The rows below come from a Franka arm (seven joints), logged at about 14 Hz.
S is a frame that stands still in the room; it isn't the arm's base.
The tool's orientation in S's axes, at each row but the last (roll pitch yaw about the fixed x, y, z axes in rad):
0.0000 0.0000 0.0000
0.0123 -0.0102 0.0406
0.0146 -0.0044 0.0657
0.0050 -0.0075 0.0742
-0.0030 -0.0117 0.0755
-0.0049 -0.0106 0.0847
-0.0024 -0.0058 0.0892
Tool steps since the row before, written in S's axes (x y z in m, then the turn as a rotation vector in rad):
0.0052 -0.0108 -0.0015 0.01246 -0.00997 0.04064
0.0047 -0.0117 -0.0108 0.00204 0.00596 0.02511
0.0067 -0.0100 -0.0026 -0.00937 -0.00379 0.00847
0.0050 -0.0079 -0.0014 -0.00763 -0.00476 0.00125
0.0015 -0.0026 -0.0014 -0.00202 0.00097 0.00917
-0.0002 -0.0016 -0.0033 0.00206 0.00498 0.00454
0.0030 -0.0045 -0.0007 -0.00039 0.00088 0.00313
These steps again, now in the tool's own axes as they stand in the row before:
0.0052 -0.0108 -0.0015 0.01246 -0.00997 0.04064
0.0041 -0.0120 -0.0107 0.00254 0.00618 0.02501
0.0060 -0.0105 -0.0025 -0.00956 -0.00304 0.00856
0.0044 -0.0083 -0.0014 -0.00795 -0.00417 0.00133
0.0013 -0.0027 -0.0014 -0.00183 0.00109 0.00920
-0.0004 -0.0016 -0.0033 0.00252 0.00477 0.00454
0.0026 -0.0047 -0.0007 -0.00029 0.00090 0.00313

